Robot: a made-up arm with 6 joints.
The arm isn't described. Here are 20 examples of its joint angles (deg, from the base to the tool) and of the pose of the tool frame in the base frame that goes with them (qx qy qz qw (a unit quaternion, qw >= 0); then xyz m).
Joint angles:
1: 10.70 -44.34 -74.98 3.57 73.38 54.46
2: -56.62 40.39 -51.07 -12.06 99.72 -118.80
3: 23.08 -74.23 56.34 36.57 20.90 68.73
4: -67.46 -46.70 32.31 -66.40 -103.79 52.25
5: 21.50 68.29 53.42 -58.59 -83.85 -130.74
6: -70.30 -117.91 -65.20 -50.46 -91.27 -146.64
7: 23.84 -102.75 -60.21 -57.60 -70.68 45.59
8: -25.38 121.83 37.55 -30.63 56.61 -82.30
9: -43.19 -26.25 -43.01 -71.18 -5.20 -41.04
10: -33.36 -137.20 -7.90 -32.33 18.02 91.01
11: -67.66 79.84 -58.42 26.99 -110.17 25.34
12: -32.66 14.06 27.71 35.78 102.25 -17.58
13: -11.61 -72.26 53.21 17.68 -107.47 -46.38
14: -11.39 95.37 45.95 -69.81 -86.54 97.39
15: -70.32 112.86 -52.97 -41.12 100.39 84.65
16: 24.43 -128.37 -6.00 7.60 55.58 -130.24
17: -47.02 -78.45 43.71 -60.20 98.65 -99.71
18: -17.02 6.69 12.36 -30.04 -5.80 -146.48
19: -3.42 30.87 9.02 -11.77 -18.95 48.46
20: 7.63 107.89 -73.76 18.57 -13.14 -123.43
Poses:
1: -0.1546 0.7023 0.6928 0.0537 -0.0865 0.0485 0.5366
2: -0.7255 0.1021 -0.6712 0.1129 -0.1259 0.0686 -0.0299
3: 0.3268 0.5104 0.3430 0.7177 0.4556 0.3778 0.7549
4: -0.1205 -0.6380 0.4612 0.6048 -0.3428 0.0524 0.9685
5: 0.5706 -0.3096 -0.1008 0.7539 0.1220 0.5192 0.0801
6: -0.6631 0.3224 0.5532 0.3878 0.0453 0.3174 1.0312
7: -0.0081 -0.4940 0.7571 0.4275 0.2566 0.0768 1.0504
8: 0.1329 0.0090 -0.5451 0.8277 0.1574 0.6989 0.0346
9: -0.5414 0.0798 -0.4730 0.6905 -0.3932 -0.1461 0.5814
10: -0.2578 -0.4667 -0.8375 0.1198 0.1906 0.5817 0.8988
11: 0.6660 0.3105 0.6647 0.1347 -0.0614 0.3142 0.1470
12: 0.6196 -0.2632 0.6998 0.2390 -0.2950 0.4317 0.3499
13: -0.3612 -0.1265 0.9102 0.1580 0.2902 0.5320 0.8053
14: 0.1261 -0.9610 -0.2335 0.0777 0.1333 0.4324 -0.0568
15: -0.8547 0.0547 0.3991 0.3275 0.1083 0.5014 0.0577
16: 0.5886 -0.5730 -0.4396 0.3633 0.4819 0.3419 0.9504
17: 0.8907 -0.1473 -0.4272 0.0499 -0.1920 0.4584 1.1028
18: -0.4796 0.2279 -0.2735 0.8020 -0.3508 0.4387 0.3705
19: -0.7574 -0.4011 0.3938 0.3323 -0.0154 0.4867 0.2600
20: -0.4777 0.3650 0.7967 0.0616 0.6000 0.0202 0.4148
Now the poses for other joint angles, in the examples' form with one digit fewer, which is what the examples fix.
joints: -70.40 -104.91 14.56 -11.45 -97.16 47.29
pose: -0.399 -0.237 0.881 0.092 -0.280 0.467 0.852
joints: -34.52 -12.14 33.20 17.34 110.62 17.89
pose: 0.639 0.115 0.741 0.174 -0.389 0.388 0.551
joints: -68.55 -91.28 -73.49 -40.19 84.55 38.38
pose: -0.144 -0.628 -0.126 0.754 0.088 0.016 0.959
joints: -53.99 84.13 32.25 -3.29 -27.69 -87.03
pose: 0.386 0.475 -0.156 0.775 -0.386 0.375 0.204
